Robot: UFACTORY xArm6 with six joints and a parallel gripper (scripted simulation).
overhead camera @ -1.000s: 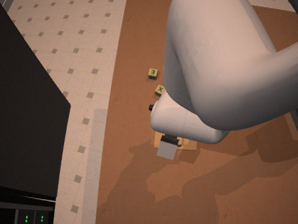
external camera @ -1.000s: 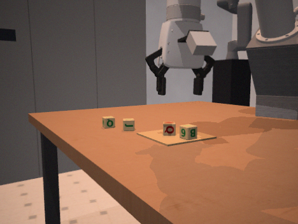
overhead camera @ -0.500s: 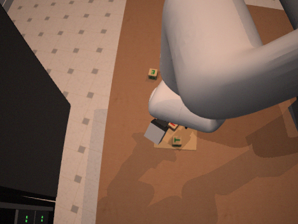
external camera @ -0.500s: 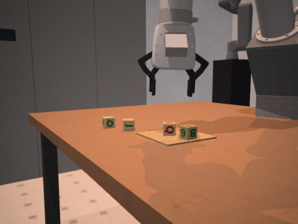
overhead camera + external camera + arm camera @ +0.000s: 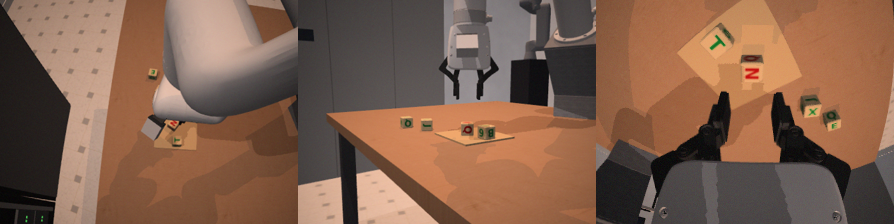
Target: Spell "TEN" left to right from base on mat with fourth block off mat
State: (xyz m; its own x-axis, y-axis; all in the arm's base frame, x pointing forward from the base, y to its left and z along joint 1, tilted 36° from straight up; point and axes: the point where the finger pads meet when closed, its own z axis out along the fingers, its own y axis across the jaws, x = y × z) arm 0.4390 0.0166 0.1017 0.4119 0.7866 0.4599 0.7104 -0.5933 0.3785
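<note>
The tan mat lies 11 cm below my hand, 1 cm to the left of it and 1 cm behind it. Also, from my hand: X block 12 cm to the right, 10 cm below, 6 cm ahead; then E block 19 cm to the right, 10 cm below, 9 cm ahead; then T block 9 cm below, 6 cm to the left, 2 cm behind.
</note>
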